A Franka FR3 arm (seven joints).
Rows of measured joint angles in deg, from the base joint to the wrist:
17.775, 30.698, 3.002, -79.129, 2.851, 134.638, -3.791
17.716, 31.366, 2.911, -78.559, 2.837, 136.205, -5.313
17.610, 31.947, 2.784, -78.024, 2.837, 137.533, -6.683
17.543, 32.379, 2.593, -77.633, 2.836, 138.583, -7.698
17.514, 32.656, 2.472, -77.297, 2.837, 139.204, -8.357
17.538, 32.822, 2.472, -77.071, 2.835, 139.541, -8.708
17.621, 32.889, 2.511, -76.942, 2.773, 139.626, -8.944
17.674, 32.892, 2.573, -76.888, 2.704, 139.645, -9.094
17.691, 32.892, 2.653, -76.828, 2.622, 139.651, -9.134
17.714, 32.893, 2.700, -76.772, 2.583, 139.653, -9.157
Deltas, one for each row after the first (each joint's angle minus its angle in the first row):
-0.059, 0.668, -0.091, 0.570, -0.014, 1.567, -1.522
-0.165, 1.249, -0.218, 1.105, -0.014, 2.895, -2.892
-0.232, 1.681, -0.409, 1.496, -0.015, 3.945, -3.907
-0.261, 1.958, -0.530, 1.832, -0.014, 4.566, -4.566
-0.237, 2.124, -0.530, 2.058, -0.016, 4.903, -4.917
-0.154, 2.191, -0.491, 2.187, -0.078, 4.988, -5.153
-0.101, 2.194, -0.429, 2.241, -0.147, 5.007, -5.303
-0.084, 2.194, -0.349, 2.301, -0.229, 5.013, -5.343
-0.061, 2.195, -0.302, 2.357, -0.268, 5.015, -5.366

